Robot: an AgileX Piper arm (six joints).
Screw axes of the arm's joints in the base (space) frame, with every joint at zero. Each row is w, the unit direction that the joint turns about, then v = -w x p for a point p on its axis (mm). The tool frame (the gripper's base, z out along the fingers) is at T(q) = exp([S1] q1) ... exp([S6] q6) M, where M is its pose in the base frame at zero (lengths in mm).
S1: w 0 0 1 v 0.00 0.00 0.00
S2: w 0 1 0 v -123.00 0.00 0.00
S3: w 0 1 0 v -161.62 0.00 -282.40
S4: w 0.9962 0 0.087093 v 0.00 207.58 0.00
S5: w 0 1 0 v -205.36 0.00 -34.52
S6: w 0.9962 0 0.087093 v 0.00 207.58 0.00
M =
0.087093 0 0.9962 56.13
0 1 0 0.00
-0.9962 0 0.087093 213.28
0 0 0 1
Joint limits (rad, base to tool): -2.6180..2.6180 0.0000..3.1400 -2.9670..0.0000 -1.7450..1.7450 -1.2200..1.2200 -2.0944..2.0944
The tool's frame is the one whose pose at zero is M.
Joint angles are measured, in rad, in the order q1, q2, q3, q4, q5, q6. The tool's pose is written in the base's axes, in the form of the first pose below.
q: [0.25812 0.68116 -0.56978 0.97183 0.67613 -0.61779]
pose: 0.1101, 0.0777, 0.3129, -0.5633, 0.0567, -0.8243, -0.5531, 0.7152, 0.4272
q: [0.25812 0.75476 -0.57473 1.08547 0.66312 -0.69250]
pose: 0.1241, 0.0840, 0.3106, -0.5930, 0.0903, -0.8001, -0.5436, 0.6881, 0.4806
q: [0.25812 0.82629 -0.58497 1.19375 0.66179 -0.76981]
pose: 0.1375, 0.0901, 0.3087, -0.6176, 0.1166, -0.7778, -0.5374, 0.6595, 0.5256
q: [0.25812 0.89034 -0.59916 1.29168 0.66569 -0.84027]
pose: 0.1499, 0.0954, 0.3079, -0.6351, 0.1419, -0.7593, -0.5322, 0.6320, 0.5633
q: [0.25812 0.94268 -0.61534 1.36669 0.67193 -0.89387]
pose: 0.1604, 0.0997, 0.3078, -0.6468, 0.1623, -0.7452, -0.5280, 0.6098, 0.5911
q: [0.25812 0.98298 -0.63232 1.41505 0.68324 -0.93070]
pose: 0.1684, 0.1032, 0.3084, -0.6546, 0.1718, -0.7362, -0.5289, 0.5917, 0.6084
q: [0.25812 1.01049 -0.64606 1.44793 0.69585 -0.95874]
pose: 0.1738, 0.1058, 0.3093, -0.6579, 0.1752, -0.7325, -0.5345, 0.5765, 0.6180
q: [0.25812 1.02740 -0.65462 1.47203 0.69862 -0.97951]
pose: 0.1776, 0.1071, 0.3100, -0.6566, 0.1813, -0.7321, -0.5369, 0.5694, 0.6225
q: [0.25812 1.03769 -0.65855 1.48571 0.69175 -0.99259]
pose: 0.1804, 0.1075, 0.3098, -0.6538, 0.1875, -0.7330, -0.5343, 0.5716, 0.6228
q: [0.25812 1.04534 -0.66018 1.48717 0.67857 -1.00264]
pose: 0.1829, 0.1072, 0.3087, -0.6491, 0.1875, -0.7372, -0.5307, 0.5826, 0.6155
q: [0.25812 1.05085 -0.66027 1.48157 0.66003 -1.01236]
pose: 0.1852, 0.1064, 0.3071, -0.6417, 0.1836, -0.7447, -0.5270, 0.5999, 0.6020
